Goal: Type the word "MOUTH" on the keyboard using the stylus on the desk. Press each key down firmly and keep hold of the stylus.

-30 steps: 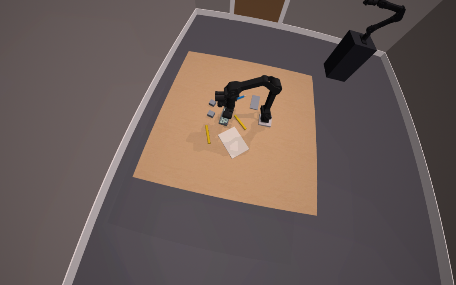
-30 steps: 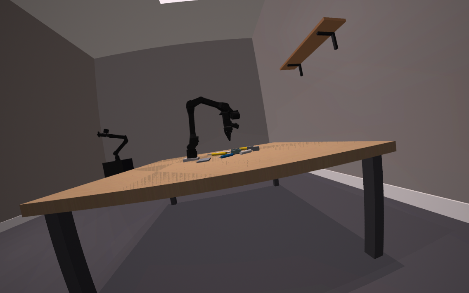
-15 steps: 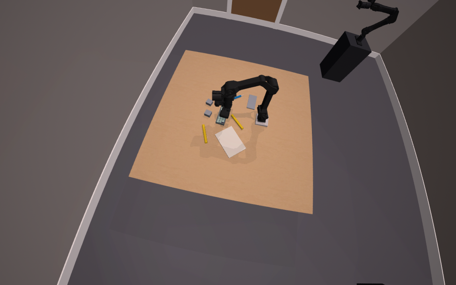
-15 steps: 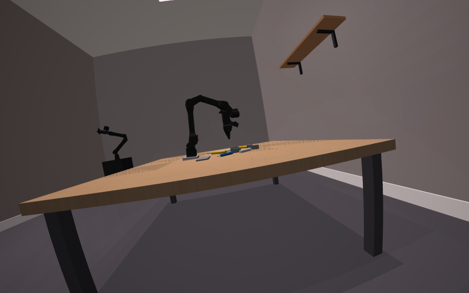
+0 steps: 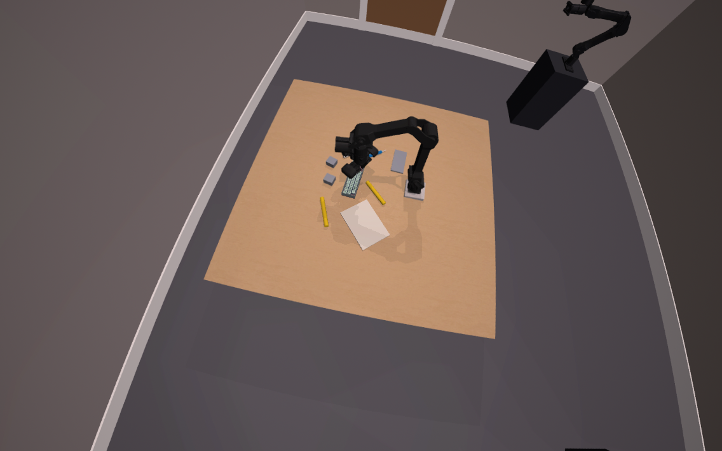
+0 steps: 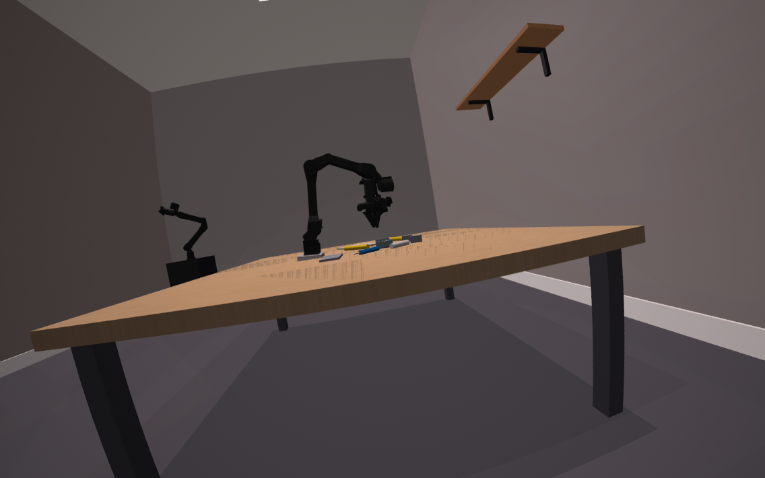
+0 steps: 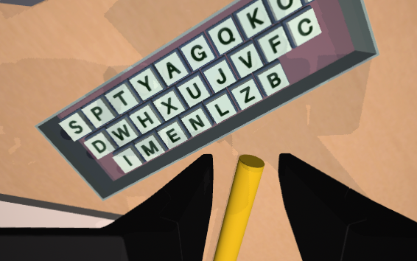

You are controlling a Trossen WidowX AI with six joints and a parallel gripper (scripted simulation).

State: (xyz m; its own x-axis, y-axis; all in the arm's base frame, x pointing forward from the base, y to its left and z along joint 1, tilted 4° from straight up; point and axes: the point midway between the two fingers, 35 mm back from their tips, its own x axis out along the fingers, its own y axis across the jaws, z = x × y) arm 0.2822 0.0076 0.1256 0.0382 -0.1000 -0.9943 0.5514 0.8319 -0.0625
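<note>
Now: gripper tip 80 mm past the blue stylus, 190 mm to the left of it and 80 mm above it. Round my gripper tip: white cylinder: 60 mm ahead, 150 mm to the right, 80 mm below; then grey block: 140 mm ahead, 40 mm to the left, 70 mm below; then yellow pencil: 100 mm behind, 60 mm to the left, 80 mm below.
</note>
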